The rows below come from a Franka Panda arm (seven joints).
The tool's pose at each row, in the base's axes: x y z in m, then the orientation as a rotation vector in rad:
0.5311, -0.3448, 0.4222, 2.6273, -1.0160, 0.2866
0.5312, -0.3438, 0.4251, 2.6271, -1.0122, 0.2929
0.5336, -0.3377, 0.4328, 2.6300, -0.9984, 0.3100
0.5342, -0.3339, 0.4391, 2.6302, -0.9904, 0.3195
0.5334, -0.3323, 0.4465, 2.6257, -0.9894, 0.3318
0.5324, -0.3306, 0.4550, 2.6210, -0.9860, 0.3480
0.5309, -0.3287, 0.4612, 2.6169, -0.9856, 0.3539
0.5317, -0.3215, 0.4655, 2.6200, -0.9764, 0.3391
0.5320, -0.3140, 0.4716, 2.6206, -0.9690, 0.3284
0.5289, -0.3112, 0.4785, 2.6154, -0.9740, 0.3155
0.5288, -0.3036, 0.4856, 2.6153, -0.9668, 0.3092
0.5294, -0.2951, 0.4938, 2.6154, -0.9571, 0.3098
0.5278, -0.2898, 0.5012, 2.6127, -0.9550, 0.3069
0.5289, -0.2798, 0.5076, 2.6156, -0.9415, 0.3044
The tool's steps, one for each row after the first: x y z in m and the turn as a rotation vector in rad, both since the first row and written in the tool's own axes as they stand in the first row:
0.0003, -0.0002, -0.0031, 0.0011, 0.0047, -0.0018
0.0005, -0.0044, -0.0122, 0.0062, 0.0171, -0.0095
0.0005, -0.0062, -0.0194, 0.0079, 0.0245, -0.0138
0.0011, -0.0052, -0.0269, 0.0079, 0.0339, -0.0123
0.0018, -0.0039, -0.0355, 0.0087, 0.0461, -0.0119
0.0013, -0.0029, -0.0421, 0.0071, 0.0513, -0.0108
-0.0013, -0.0075, -0.0486, 0.0027, 0.0433, -0.0193
-0.0039, -0.0117, -0.0569, -0.0021, 0.0383, -0.0257
-0.0059, -0.0101, -0.0645, -0.0100, 0.0313, -0.0230
-0.0086, -0.0139, -0.0739, -0.0138, 0.0291, -0.0286
-0.0110, -0.0185, -0.0845, -0.0156, 0.0316, -0.0351
-0.0133, -0.0195, -0.0934, -0.0194, 0.0313, -0.0365
-0.0168, -0.0259, -0.1028, -0.0205, 0.0316, -0.0464

